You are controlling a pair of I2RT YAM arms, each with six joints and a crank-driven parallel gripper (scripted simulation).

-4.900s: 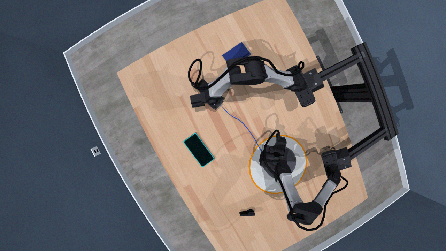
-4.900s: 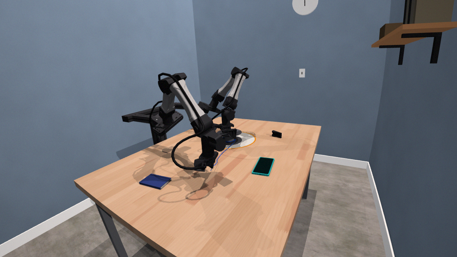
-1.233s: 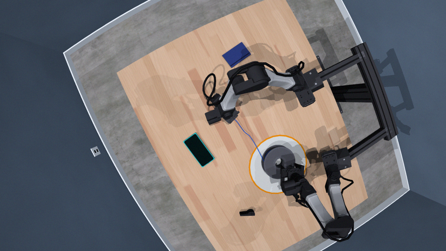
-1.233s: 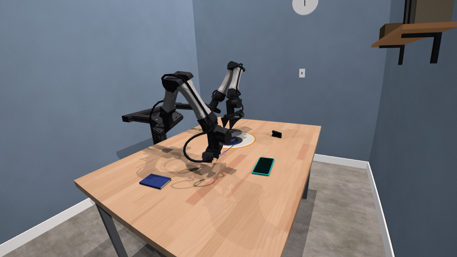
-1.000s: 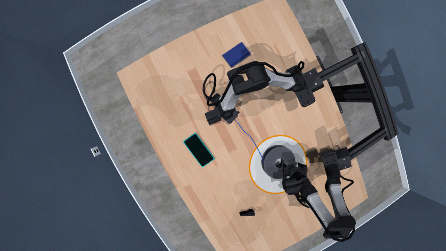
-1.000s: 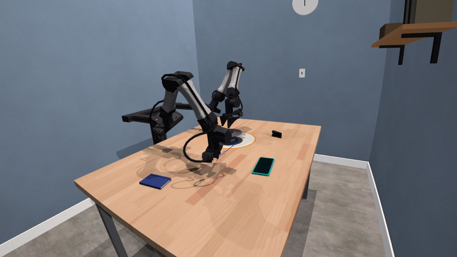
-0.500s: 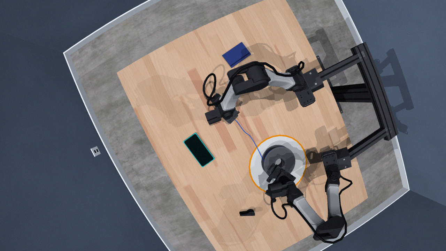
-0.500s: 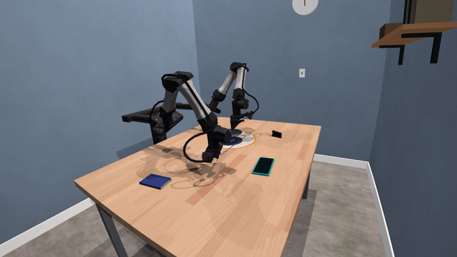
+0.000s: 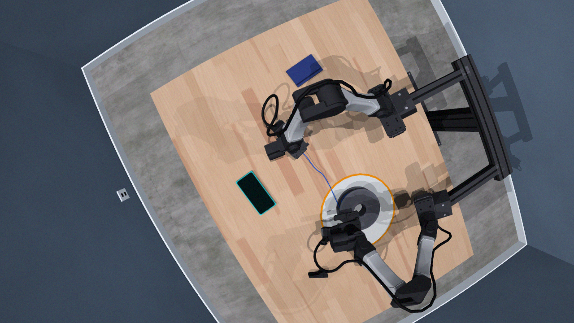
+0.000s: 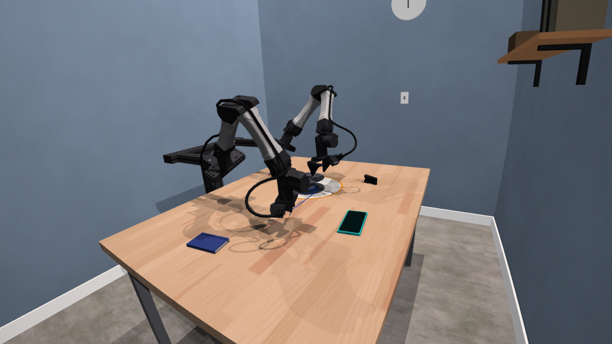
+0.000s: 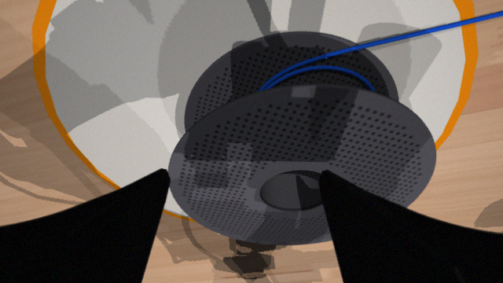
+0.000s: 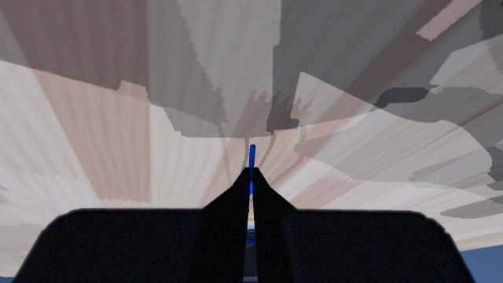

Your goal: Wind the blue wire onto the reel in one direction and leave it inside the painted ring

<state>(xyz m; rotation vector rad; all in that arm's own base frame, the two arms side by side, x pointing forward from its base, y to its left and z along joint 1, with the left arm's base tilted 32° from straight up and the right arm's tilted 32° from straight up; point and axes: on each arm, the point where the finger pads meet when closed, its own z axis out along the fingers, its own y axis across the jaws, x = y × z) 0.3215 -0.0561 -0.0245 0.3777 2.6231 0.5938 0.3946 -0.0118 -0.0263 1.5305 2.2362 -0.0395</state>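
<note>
Now: left hand 6 cm past the dark grey reel, 2 cm to the left of it and 6 cm above it. Round my left hand: orange painted ring (6 cm behind, 1 cm to the left, 9 cm below); black clip-like object (23 cm ahead, 19 cm to the left, 7 cm below).
</note>
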